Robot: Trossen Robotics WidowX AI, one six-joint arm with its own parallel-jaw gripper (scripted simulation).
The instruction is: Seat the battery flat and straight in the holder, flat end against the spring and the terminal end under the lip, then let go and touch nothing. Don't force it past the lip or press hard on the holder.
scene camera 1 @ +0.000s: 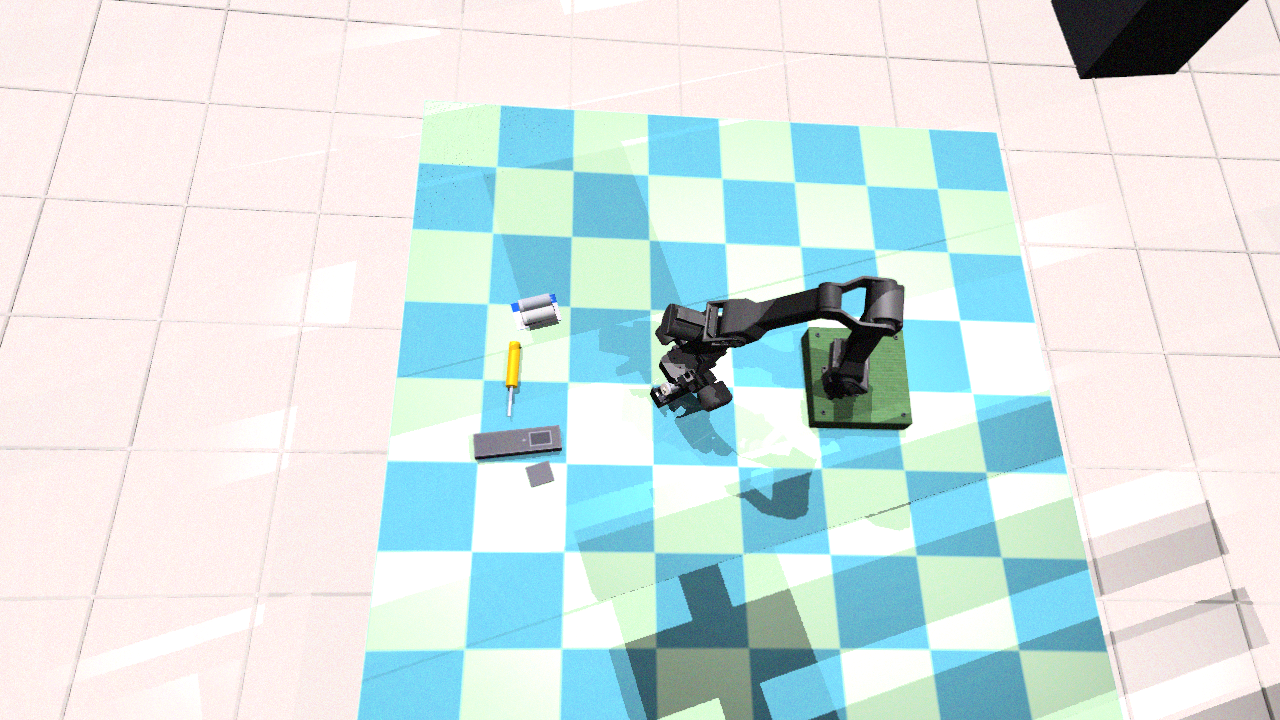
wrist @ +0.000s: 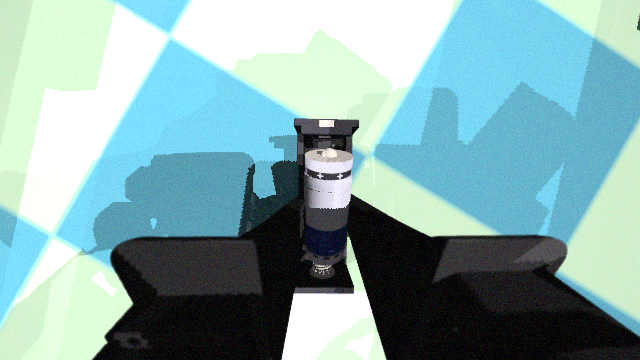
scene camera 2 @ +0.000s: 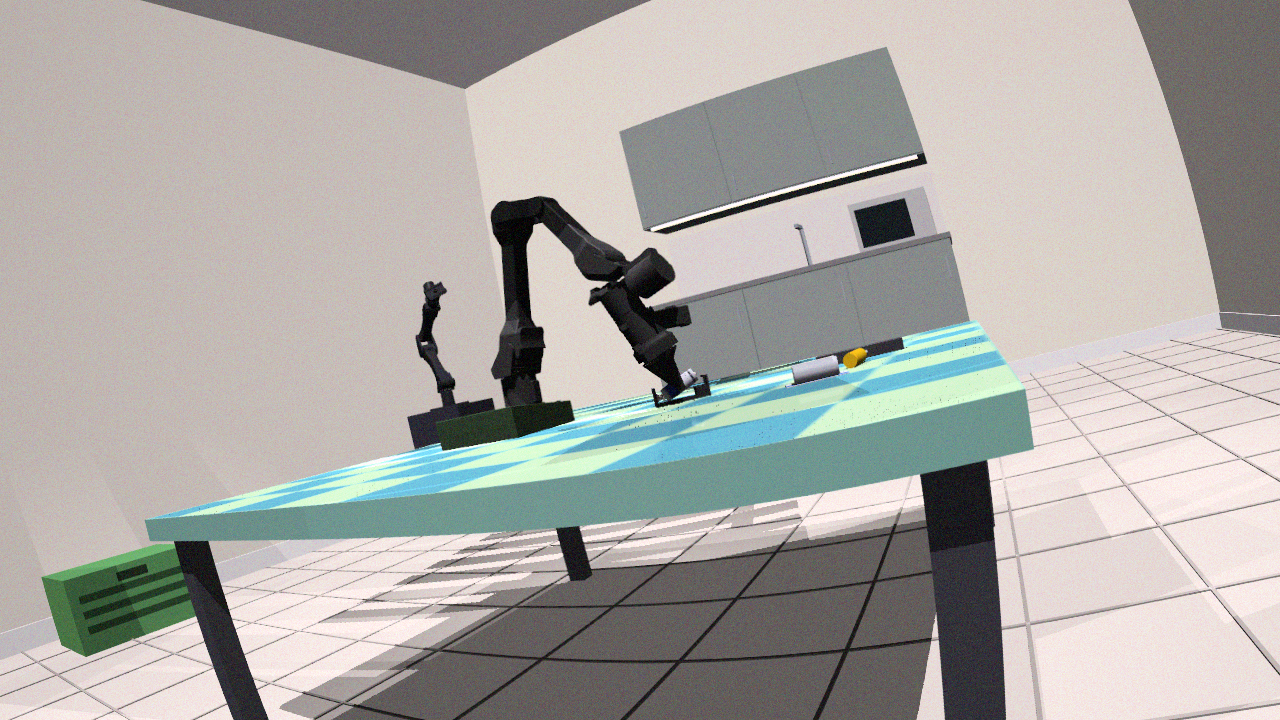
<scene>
The gripper shows in scene camera 1, in the wrist view and in scene camera 2 (682,389). One and the same spot on the gripper: (scene camera 1: 698,384) is (wrist: 155,343).
</scene>
